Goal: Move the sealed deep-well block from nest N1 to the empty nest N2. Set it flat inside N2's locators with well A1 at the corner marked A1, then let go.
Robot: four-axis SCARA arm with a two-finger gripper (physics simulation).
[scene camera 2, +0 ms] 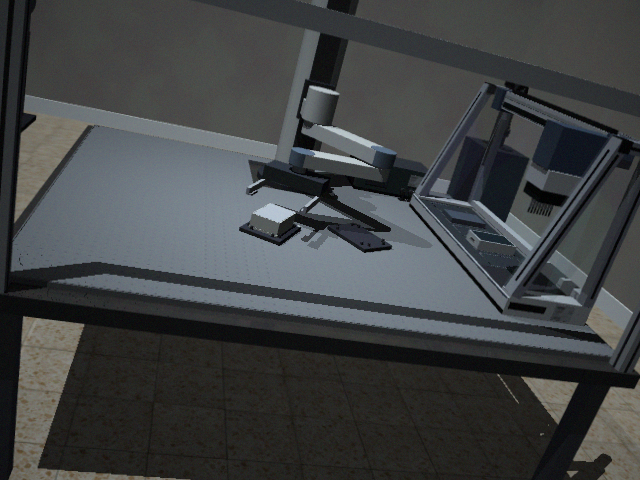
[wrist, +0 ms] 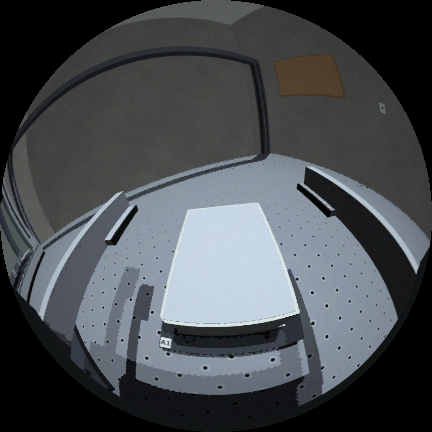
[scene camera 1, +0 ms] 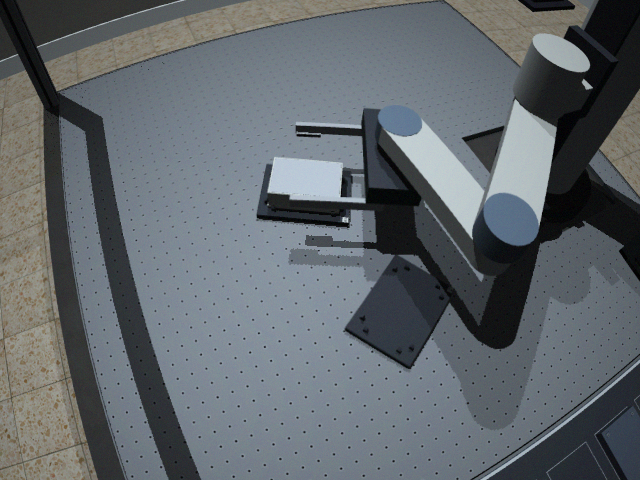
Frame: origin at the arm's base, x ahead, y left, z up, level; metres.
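Seen in the pictures: gripper, between the fingertips: (scene camera 2: 275, 200) (wrist: 214, 183) (scene camera 1: 292, 161).
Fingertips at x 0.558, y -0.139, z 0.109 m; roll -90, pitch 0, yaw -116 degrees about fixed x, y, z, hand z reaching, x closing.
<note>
Offsets run from my fingertips to a thing's top centre. "spot": to the spot under its first point.
The sealed deep-well block @(dy +0.009, dx -0.021, dz -0.042 m) (scene camera 1: 306, 176) (scene camera 2: 272, 218) (wrist: 230, 265) has a pale flat top and sits on the dark nest N1 @(dy +0.009, dx -0.021, dz -0.074 m) (scene camera 1: 310, 217) (scene camera 2: 247, 228) (wrist: 225, 346). A white A1 tag @(spot: dy +0.095, dx -0.060, dz -0.084 m) (scene camera 1: 345, 220) (wrist: 165, 342) marks a near corner of N1 in the wrist view. My gripper (scene camera 1: 298, 163) (scene camera 2: 277, 200) (wrist: 214, 183) is open wide. In the wrist view the block lies between the lines of its two fingers, with a gap on each side. The dark plate of nest N2 @(dy +0.283, dx -0.072, dz -0.074 m) (scene camera 1: 398, 310) (scene camera 2: 360, 237) bears small locator pegs and lies turned at an angle to N1. Its A1 mark is not readable.
A framed machine (scene camera 2: 504, 308) with a blue head @(spot: dy +0.637, dx +0.220, dz +0.346 m) (scene camera 2: 568, 147) stands at the right of the table in scene camera 2. A dark box (scene camera 2: 385, 178) stands behind the arm. Dark frame posts @(spot: dy -0.546, dx +0.458, dz +0.056 m) (scene camera 1: 31, 56) (scene camera 2: 12, 155) rise at the table's edge. Arm shadows cross part of N2.
</note>
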